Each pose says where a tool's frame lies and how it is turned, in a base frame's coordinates. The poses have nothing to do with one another.
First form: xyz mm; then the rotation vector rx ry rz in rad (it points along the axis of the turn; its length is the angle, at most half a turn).
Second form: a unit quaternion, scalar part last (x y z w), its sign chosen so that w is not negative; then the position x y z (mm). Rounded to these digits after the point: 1 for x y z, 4 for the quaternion.
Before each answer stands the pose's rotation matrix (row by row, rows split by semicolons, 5 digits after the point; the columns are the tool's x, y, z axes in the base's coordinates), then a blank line. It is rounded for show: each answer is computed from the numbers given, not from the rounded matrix.
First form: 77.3 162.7 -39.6 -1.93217 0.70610 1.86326
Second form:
0.00338 -0.58275 -0.81264; -0.10218 -0.80859 0.57943; -0.99476 0.08108 -0.06228

-0.6845 0.2502 0.6601 0.1820 77.3 162.7 -39.6
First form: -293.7 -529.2 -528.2 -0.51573 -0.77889 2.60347
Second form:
-0.86318 -0.24393 -0.44206; 0.44663 -0.77722 -0.44322; -0.23546 -0.58002 0.77983

-0.1832 -0.2766 0.9247 0.1867 -293.7 -529.2 -528.2
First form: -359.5 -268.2 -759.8 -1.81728 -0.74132 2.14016
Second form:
-0.19959 0.14146 -0.96961; 0.48861 -0.84336 -0.22362; -0.84937 -0.51839 0.09921

-0.6214 -0.2535 0.7318 0.1186 -359.5 -268.2 -759.8
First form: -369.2 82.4 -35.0 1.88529 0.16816 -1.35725
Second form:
0.41810 0.52170 -0.74366; -0.32443 -0.67890 -0.65867; -0.84849 0.51665 -0.11459

0.7436 0.0663 -0.5353 0.3952 -369.2 82.4 -35.0
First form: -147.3 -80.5 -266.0 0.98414 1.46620 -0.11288
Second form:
0.17302 0.61435 0.76983; 0.48927 0.62474 -0.60853; -0.85479 0.48195 -0.19249

0.4303 0.6411 -0.0494 0.6335 -147.3 -80.5 -266.0
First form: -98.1 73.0 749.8 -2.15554 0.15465 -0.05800
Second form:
0.99091 -0.08880 0.10106; -0.13335 -0.54927 0.82493; -0.01774 -0.83091 -0.55612

-0.8798 0.0631 -0.0237 0.4705 -98.1 73.0 749.8
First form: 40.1 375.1 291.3 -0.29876 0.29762 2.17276
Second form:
-0.57007 -0.81496 -0.10426; 0.75690 -0.57029 0.31917; -0.31957 0.10304 0.94195

-0.1207 0.1202 0.8778 0.4477 40.1 375.1 291.3
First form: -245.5 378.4 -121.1 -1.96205 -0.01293 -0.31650
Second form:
0.96432 0.15465 0.21489; -0.13660 -0.40465 0.90421; 0.22679 -0.90130 -0.36908

-0.8274 -0.0055 -0.1335 0.5456 -245.5 378.4 -121.1
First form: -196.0 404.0 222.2 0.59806 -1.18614 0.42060
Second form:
0.32820 -0.59801 -0.73121; -0.00378 0.77325 -0.63409; 0.94460 0.21087 0.25152

0.2754 -0.5462 0.1937 0.7670 -196.0 404.0 222.2
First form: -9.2 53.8 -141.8 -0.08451 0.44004 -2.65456
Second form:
-0.89880 0.41868 0.12985; -0.43819 -0.84989 -0.29270; -0.01219 -0.31998 0.94735

-0.0306 0.1593 -0.9613 0.2229 -9.2 53.8 -141.8
